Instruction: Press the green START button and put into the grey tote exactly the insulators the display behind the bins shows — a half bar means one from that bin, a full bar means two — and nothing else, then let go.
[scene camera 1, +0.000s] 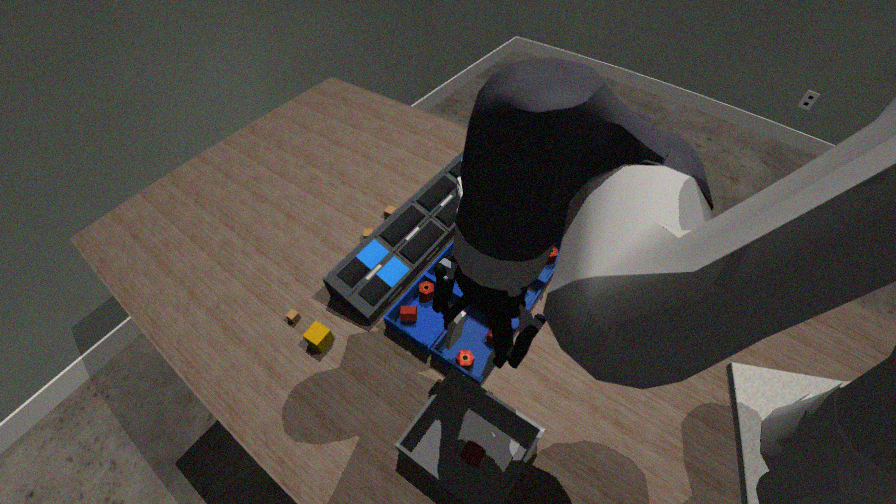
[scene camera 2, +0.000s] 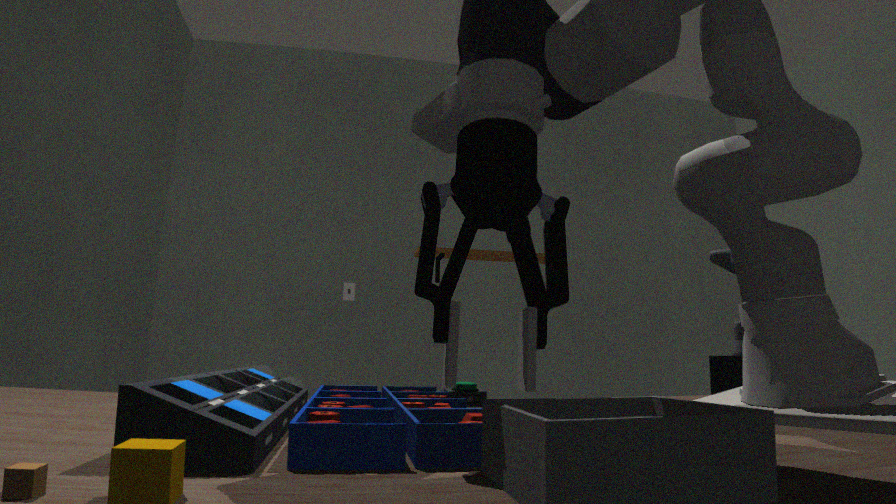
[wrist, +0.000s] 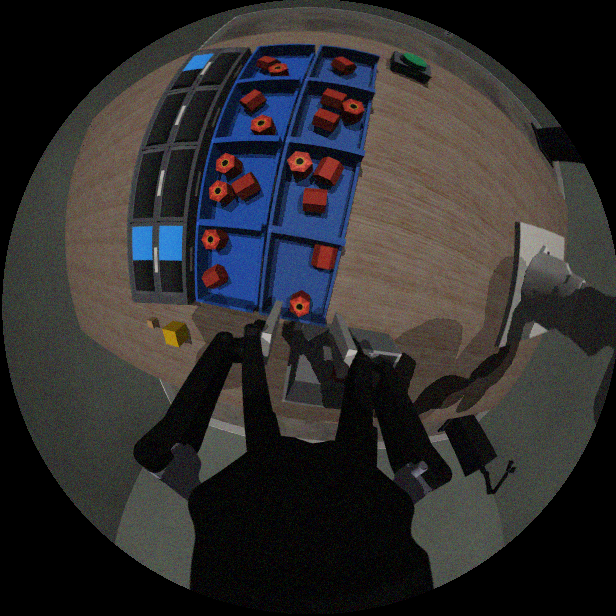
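My gripper (scene camera 2: 490, 366) is open and empty, held high over the near end of the blue bins (scene camera 2: 388, 426), by the grey tote (scene camera 2: 626, 445). In the wrist view its fingertips (wrist: 307, 333) frame the tote (wrist: 339, 367) just below the nearest bin row. The bins (wrist: 281, 172) form two columns holding red insulators, some hexagonal with a hole, some blocky. A dark red insulator (scene camera 1: 471, 452) lies in the tote (scene camera 1: 469, 438). The display (wrist: 166, 172) shows two blue half cells (wrist: 156, 242) at the near end and one blue cell (wrist: 198, 61) at the far end. The green button (wrist: 413, 60) sits beyond the bins.
A yellow cube (scene camera 1: 318, 335) and small brown cubes (scene camera 1: 292, 315) lie on the wooden table left of the display. The arm's base plate (scene camera 1: 770, 401) is at the right. The arm hides the far bins in scene camera 1.
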